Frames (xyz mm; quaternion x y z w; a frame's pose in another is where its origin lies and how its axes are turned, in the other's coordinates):
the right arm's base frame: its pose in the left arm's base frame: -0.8 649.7 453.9 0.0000 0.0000 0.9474 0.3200
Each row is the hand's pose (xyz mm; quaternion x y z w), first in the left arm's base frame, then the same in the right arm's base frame.
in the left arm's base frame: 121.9 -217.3 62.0 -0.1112 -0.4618 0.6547 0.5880
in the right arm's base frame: -623.3 615.0 -391.9 -0.4731 -0.0424 -0.3476 0.8084
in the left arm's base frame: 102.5 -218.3 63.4 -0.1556 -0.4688 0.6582 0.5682
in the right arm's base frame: -608.5 627.6 -390.5 -0.4939 -0.0026 -0.3277 0.8054
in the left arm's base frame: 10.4 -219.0 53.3 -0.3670 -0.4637 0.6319 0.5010
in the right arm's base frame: -535.6 684.0 -400.6 -0.5568 0.1993 -0.2724 0.7590
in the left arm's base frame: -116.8 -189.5 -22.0 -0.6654 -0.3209 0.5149 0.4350
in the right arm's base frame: -416.6 737.7 -475.9 -0.5169 0.5277 -0.2473 0.6270
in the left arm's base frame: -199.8 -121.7 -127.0 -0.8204 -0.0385 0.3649 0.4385
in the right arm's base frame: -309.5 734.1 -580.9 -0.2990 0.7650 -0.2987 0.4860
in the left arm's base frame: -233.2 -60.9 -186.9 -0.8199 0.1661 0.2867 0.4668
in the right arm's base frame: -246.1 706.0 -640.8 -0.1050 0.8300 -0.3505 0.4210
